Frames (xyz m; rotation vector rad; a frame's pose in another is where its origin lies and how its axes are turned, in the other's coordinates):
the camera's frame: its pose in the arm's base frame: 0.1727 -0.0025 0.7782 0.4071 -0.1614 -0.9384
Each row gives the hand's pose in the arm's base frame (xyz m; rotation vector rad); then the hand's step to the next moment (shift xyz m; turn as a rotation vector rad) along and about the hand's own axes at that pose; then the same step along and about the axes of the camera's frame.
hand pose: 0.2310 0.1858 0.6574 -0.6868 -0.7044 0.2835
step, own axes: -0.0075 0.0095 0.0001 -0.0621 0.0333 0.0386
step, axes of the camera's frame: -0.0060 -0.0064 -0.0083 -0.0533 -0.0592 -0.0105
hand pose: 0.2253 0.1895 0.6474 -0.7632 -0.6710 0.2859
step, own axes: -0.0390 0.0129 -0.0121 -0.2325 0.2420 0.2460
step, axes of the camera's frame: 0.0015 -0.0381 -0.0195 -0.3479 -0.2125 -0.0834
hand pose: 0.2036 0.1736 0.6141 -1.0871 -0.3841 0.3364
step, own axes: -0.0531 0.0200 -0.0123 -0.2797 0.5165 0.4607
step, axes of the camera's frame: -0.0038 -0.0574 -0.0078 -0.6503 -0.2626 -0.2558
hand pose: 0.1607 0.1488 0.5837 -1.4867 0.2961 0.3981
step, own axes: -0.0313 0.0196 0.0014 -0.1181 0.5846 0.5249
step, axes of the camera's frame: -0.0212 -0.0293 0.0076 -0.6429 -0.1884 -0.4270
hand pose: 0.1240 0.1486 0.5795 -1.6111 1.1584 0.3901
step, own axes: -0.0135 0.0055 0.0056 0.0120 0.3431 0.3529
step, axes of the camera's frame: -0.0150 0.0010 0.0041 -0.3439 -0.1031 -0.3369
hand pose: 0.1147 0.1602 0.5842 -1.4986 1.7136 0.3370
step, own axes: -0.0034 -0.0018 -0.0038 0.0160 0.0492 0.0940
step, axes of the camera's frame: 0.0003 0.0019 0.0051 -0.0527 -0.0069 -0.0932
